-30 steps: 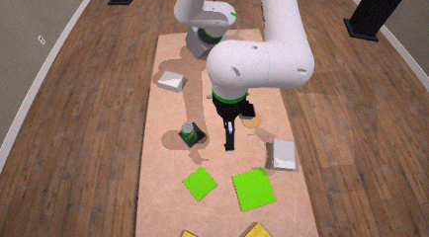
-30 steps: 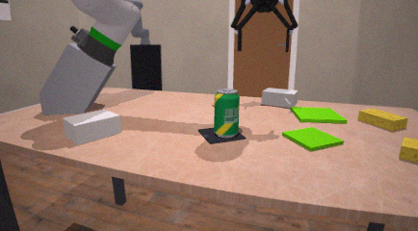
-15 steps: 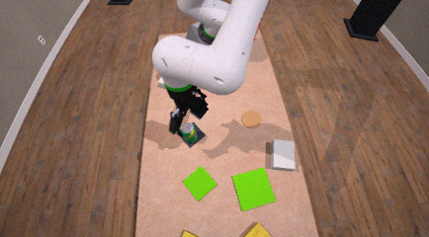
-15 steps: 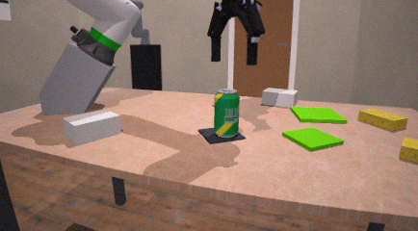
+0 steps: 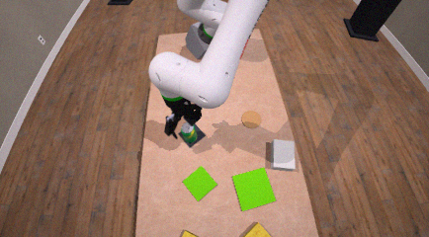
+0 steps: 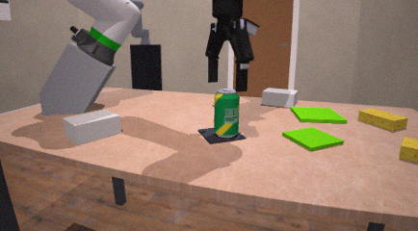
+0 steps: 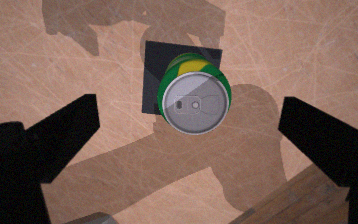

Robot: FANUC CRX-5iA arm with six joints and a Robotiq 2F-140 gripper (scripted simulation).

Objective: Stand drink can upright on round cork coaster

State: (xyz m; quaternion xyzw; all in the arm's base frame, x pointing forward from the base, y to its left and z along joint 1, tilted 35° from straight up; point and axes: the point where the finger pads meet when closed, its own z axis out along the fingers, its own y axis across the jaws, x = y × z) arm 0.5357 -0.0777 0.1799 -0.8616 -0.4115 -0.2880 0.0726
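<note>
My hand is 10 mm short of the yellow drink can and 80 mm above it. Also, from my hand: dark square coaster: 10 mm behind, 140 mm below; then round cork coaster: 150 mm behind, 290 mm to the left, 140 mm below.
</note>
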